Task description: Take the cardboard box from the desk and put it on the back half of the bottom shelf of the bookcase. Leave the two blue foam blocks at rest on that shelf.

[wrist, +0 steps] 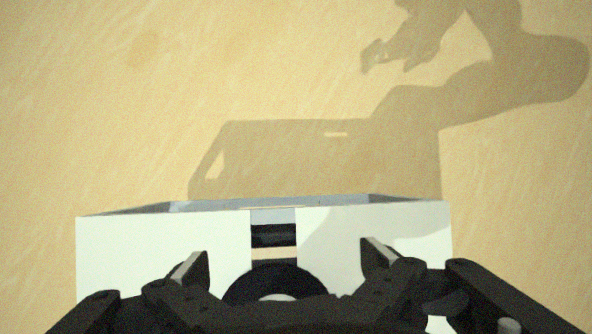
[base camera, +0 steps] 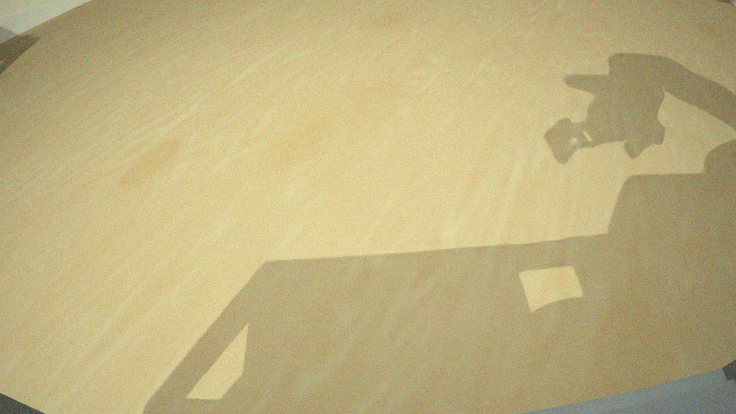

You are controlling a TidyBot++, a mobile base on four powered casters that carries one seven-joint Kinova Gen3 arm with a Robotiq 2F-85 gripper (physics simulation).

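Places are measured from the arm's base along level axes (x right, y back, z down), in metres.
Pixels of known places: gripper, between the fingertips: (wrist: 286,261).
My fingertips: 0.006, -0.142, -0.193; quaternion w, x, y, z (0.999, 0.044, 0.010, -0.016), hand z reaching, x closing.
Behind a point stands the place of what it marks, as x, y, z.
My gripper (wrist: 286,261) @[0.006, -0.142, -0.193] is open in the wrist view, its two dark fingers wide apart with nothing held between them. It hangs above the white front of the robot's own base. In the base camera view the gripper itself does not show; its shadow falls on the floor at the upper right. The cardboard box, the desk, the bookcase and the two blue foam blocks do not show in either view.
The pale wooden floor (base camera: 329,154) @[-0.052, -0.536, 0.396] (wrist: 125,125) @[-0.385, -0.352, 0.396] carries the shadow of the base and arm. The white base (wrist: 160,240) @[-0.145, -0.117, 0.014] spans the lower wrist view. A pale surface (base camera: 41,12) @[-1.476, -1.801, 0.352] shows at the base camera view's top left corner.
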